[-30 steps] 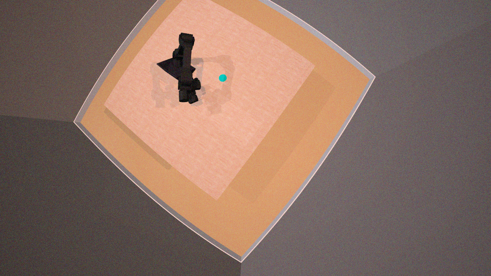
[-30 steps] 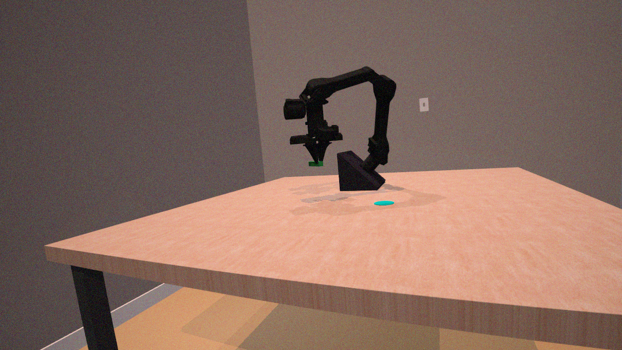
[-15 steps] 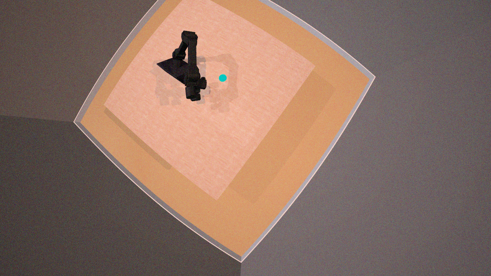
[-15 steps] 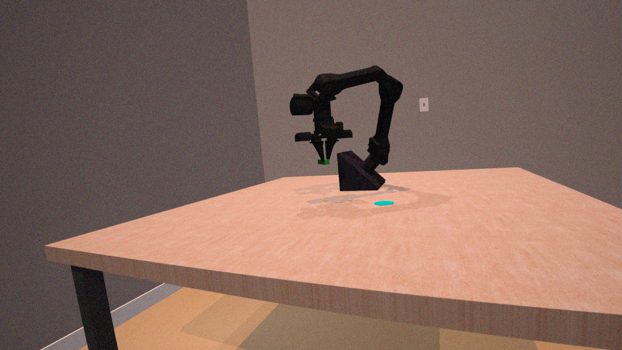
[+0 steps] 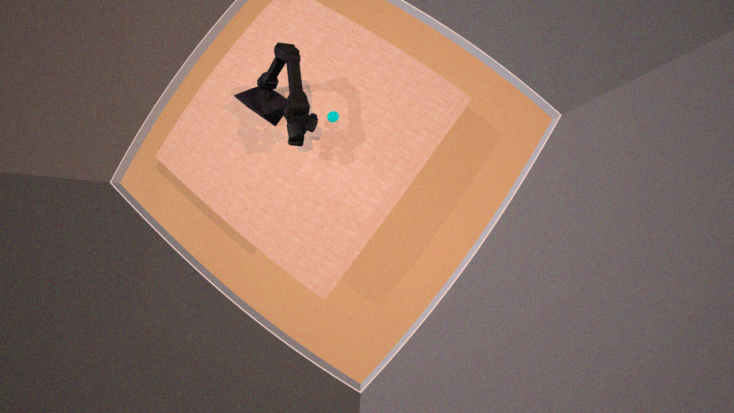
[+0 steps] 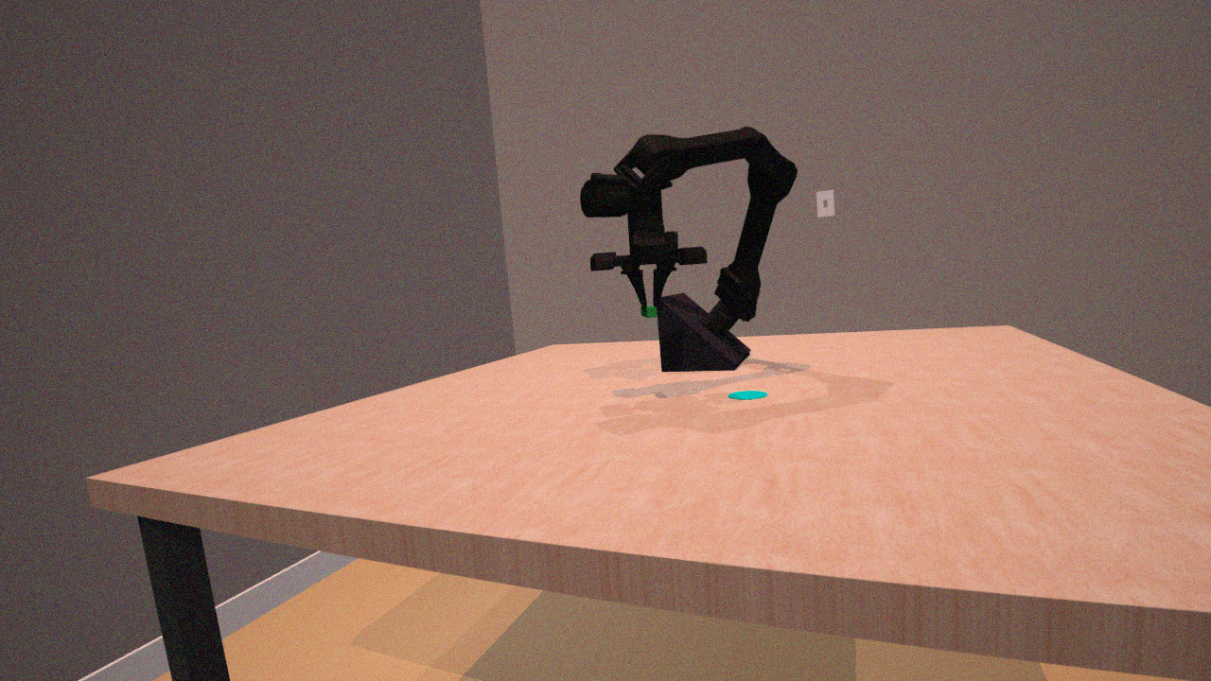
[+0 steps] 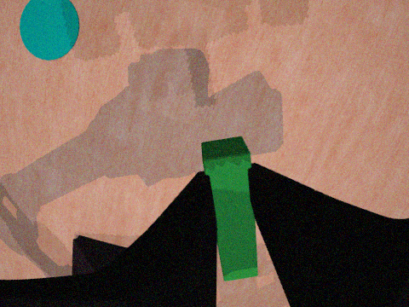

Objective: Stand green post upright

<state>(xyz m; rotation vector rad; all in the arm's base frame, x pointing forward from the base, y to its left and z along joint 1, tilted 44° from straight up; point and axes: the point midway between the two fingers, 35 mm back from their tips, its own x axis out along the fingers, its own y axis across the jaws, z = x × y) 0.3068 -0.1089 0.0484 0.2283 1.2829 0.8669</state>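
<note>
Right now my gripper tip is 3 cm short of the cyan circle, 15 cm to the right of it and 14 cm above it. From my gripper tip the other things lie so: green post 2 cm behind, 1 cm to the right.
</note>
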